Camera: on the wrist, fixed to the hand. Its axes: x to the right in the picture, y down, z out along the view.
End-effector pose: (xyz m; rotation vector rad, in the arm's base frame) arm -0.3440 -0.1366 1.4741 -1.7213 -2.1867 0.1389
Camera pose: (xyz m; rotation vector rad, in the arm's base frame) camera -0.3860 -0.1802 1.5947 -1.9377 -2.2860 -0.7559
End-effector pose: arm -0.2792 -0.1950 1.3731 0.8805 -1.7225 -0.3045
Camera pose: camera -0.1491 -0.2243 1.3523 0.4240 -1.3536 -0.7494
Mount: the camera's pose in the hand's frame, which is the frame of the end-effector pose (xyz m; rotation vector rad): -0.0077 -0.0849 -0.1046 -0.6528 0.1395 -0.0202
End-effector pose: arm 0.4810 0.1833 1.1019 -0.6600 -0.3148 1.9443
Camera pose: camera 0.6071 0.2077 1.0604 -1.1972 -0.8813 1.7547
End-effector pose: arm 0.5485 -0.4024 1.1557 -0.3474 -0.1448 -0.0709
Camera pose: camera 0.5464 -0.5177 1.0856 -0.9900 0.0184 -0.1625
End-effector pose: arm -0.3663 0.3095 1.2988 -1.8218 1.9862 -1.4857
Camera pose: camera -0.3659 0.3908 1.4065 1.5101 -2.1160 0.8072
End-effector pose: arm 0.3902 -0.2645 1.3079 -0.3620 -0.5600 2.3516
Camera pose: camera 0.4849 -0.1817 1.2590 -0.7975 -1.2493 2.0483
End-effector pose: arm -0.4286 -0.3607 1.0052 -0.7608 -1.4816 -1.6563
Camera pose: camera -0.4904 -0.4607 0.9390 -0.9430 -0.8428 -2.1880
